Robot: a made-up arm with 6 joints. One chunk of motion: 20 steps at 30 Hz.
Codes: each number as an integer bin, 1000 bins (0 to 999) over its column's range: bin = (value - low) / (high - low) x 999, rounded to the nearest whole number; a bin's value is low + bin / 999 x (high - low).
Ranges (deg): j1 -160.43..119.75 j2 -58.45..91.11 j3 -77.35..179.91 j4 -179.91..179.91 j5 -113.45..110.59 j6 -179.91..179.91
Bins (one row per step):
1: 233 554 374 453 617 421
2: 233 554 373 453 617 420
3: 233 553 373 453 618 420
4: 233 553 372 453 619 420
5: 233 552 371 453 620 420
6: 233 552 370 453 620 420
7: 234 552 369 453 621 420
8: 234 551 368 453 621 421
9: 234 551 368 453 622 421
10: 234 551 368 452 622 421
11: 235 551 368 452 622 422
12: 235 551 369 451 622 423
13: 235 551 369 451 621 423
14: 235 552 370 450 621 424
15: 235 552 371 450 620 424
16: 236 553 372 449 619 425
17: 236 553 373 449 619 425
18: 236 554 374 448 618 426
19: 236 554 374 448 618 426
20: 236 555 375 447 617 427
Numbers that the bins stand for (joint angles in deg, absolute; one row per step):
1: -95.08 24.49 18.96 -16.75 24.92 -28.27
2: -95.08 24.49 18.70 -16.75 24.92 -28.63
3: -95.08 24.34 18.70 -16.75 25.15 -28.63
4: -95.08 24.34 18.45 -16.75 25.37 -28.63
5: -95.08 24.19 18.19 -16.75 25.59 -28.63
6: -95.08 24.19 17.93 -16.75 25.59 -28.63
7: -94.80 24.19 17.67 -16.75 25.82 -28.63
8: -94.80 24.04 17.42 -16.75 25.82 -28.27
9: -94.80 24.04 17.42 -16.75 26.04 -28.27
10: -94.80 24.04 17.42 -17.11 26.04 -28.27
11: -94.52 24.04 17.42 -17.11 26.04 -27.91
12: -94.52 24.04 17.67 -17.47 26.04 -27.55
13: -94.52 24.04 17.67 -17.47 25.82 -27.55
14: -94.52 24.19 17.93 -17.83 25.82 -27.19
15: -94.52 24.19 18.19 -17.83 25.59 -27.19
16: -94.24 24.34 18.45 -18.19 25.37 -26.83
17: -94.24 24.34 18.70 -18.19 25.37 -26.83
18: -94.24 24.49 18.96 -18.55 25.15 -26.47
19: -94.24 24.49 18.96 -18.55 25.15 -26.47
20: -94.24 24.64 19.22 -18.91 24.92 -26.11

